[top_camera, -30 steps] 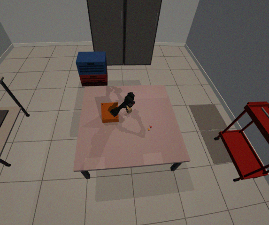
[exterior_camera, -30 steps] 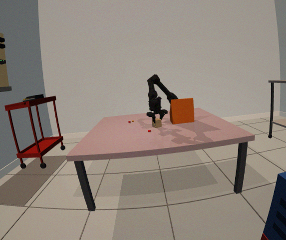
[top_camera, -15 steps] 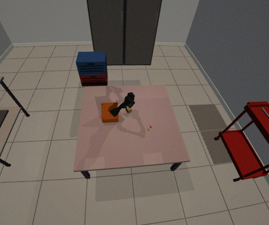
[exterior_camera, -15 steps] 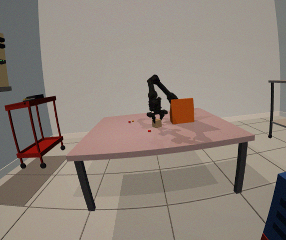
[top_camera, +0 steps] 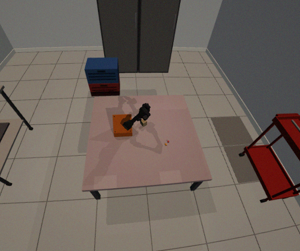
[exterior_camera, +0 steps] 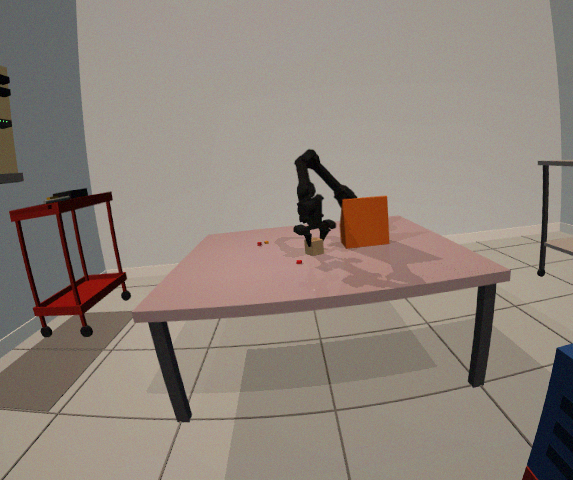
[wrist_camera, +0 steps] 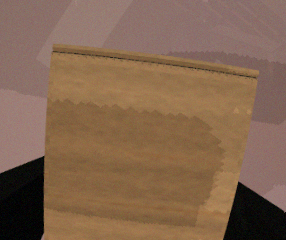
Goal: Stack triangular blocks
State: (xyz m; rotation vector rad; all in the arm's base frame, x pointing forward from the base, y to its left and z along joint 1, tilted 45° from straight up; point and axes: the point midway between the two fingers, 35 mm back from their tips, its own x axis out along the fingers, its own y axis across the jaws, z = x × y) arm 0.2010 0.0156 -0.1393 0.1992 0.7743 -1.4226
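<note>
My gripper tip is 1 cm to the right of the tan triangular block and 1 cm below it. From my gripper tip the other things lie so: orange cube (35 cm to the right, 20 cm ahead, 3 cm below).
</note>
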